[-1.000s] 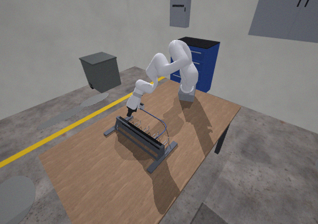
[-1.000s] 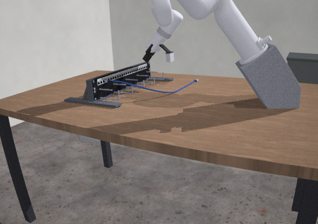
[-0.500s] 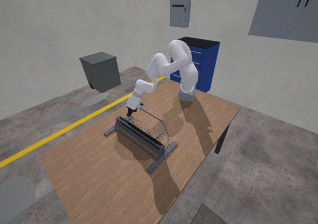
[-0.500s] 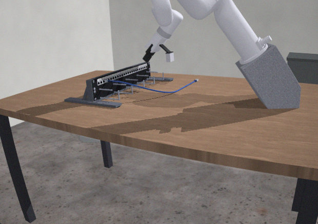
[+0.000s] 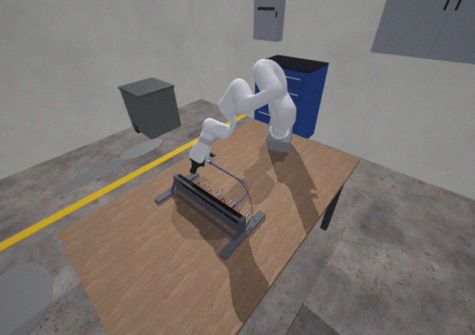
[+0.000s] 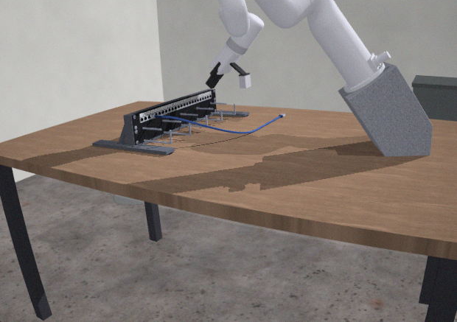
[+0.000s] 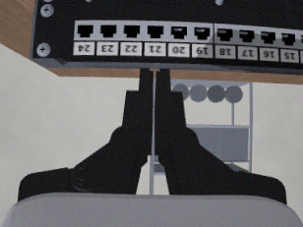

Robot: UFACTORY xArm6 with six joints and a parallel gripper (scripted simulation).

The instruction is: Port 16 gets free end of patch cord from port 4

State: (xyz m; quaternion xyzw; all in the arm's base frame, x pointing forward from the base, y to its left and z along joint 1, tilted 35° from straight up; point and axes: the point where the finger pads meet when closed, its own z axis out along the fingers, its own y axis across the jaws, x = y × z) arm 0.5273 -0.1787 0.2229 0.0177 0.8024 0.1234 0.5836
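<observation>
My gripper is now 200 mm past the plug, 150 mm to the left of it and 140 mm above it.
</observation>
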